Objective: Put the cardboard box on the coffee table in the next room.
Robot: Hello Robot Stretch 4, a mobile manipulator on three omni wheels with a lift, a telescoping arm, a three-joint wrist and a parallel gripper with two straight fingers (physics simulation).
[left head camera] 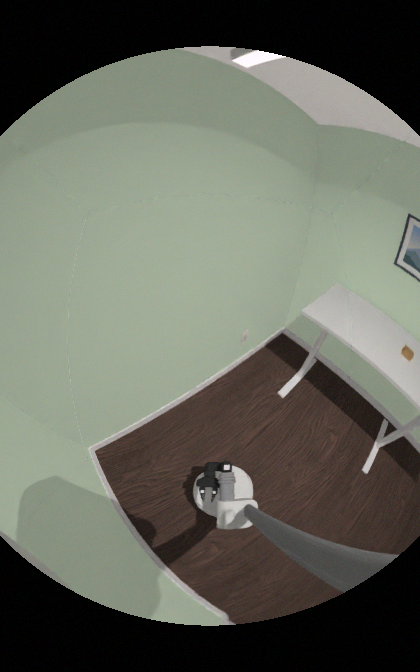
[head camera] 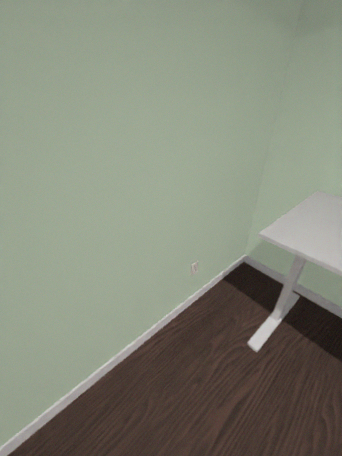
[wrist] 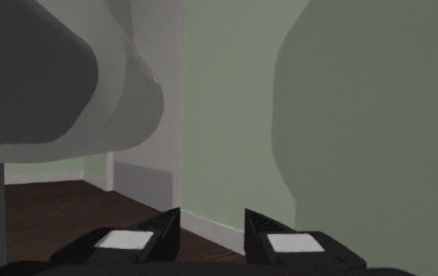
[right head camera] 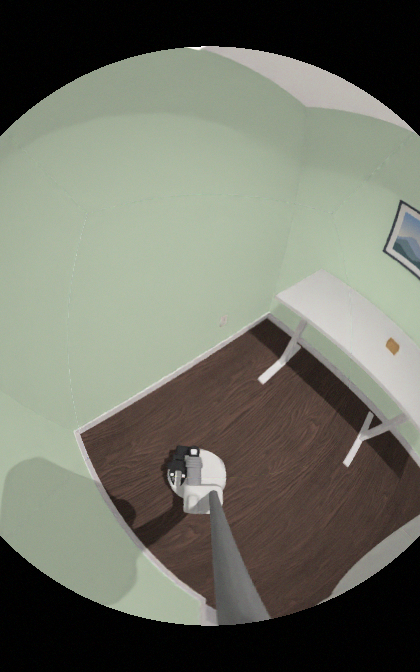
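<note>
A small orange-brown box, which looks like the cardboard box, lies on top of a long white desk. It is small in both side head views, and the part of the desk in the head camera view does not include it. My gripper is open and empty, folded in above my round base and well away from the desk. Its two fingers stand apart at the bottom of the wrist view. The coffee table does not show in these views.
The desk's legs reach onto the dark wood floor. A green wall with a white outlet is ahead. A framed picture hangs above the desk. A grey door stands left of my fingers in the wrist view.
</note>
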